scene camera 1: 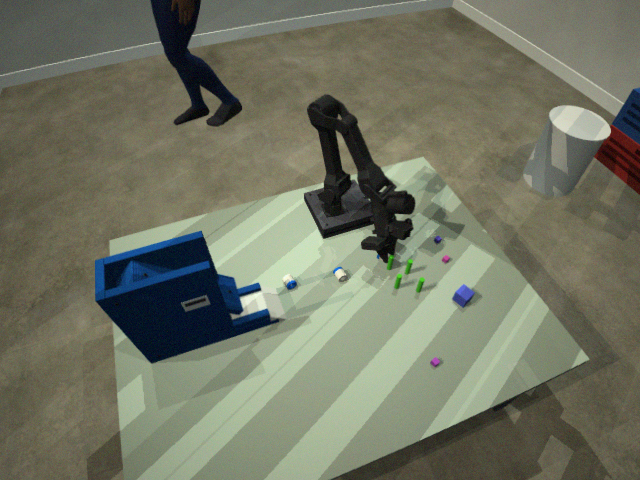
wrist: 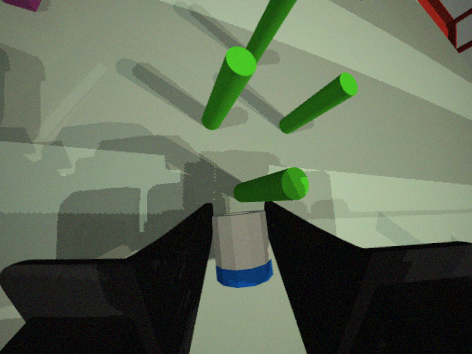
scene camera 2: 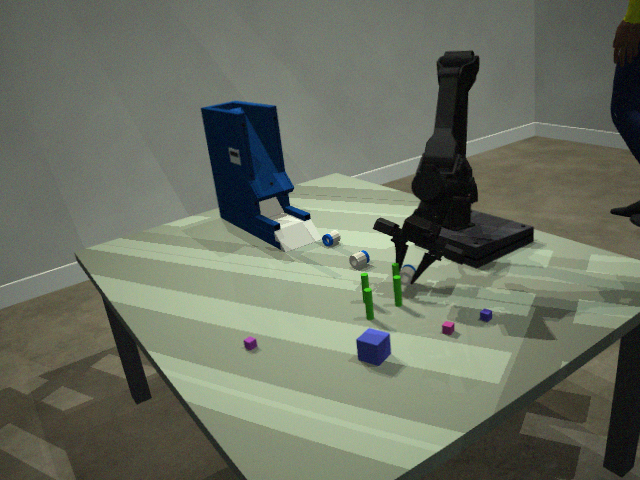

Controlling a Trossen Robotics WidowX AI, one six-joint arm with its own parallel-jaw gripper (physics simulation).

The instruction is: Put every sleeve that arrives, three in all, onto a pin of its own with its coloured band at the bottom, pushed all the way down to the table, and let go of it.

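My gripper point(scene camera 1: 385, 258) point(scene camera 2: 407, 274) point(wrist: 238, 209) is shut on a white sleeve point(scene camera 2: 407, 274) point(wrist: 242, 242), low beside the pins. Its blue band is at the upper end in scene camera 2 and the end away from the pins in the wrist view. Several bare green pins stand upright; the nearest pin point(scene camera 1: 389, 262) point(wrist: 265, 187) is just past the held sleeve's plain end, and the sleeve is not around it. A second white sleeve point(scene camera 1: 340, 274) point(scene camera 2: 358, 259) lies on its side, band away from the pins. A third sleeve point(scene camera 1: 289, 281) point(scene camera 2: 331, 238) lies on its side near the chute.
A blue dispenser point(scene camera 1: 170, 310) point(scene camera 2: 227, 191) with a white chute point(scene camera 1: 263, 302) point(scene camera 2: 297, 233) stands on the table. Beyond the pins lie a large blue cube point(scene camera 1: 463, 295) point(scene camera 2: 373, 346), a small blue cube point(scene camera 1: 437, 239) point(scene camera 2: 485, 314) and magenta cubes, one cube point(scene camera 1: 445, 258) point(scene camera 2: 448, 327) near the pins.
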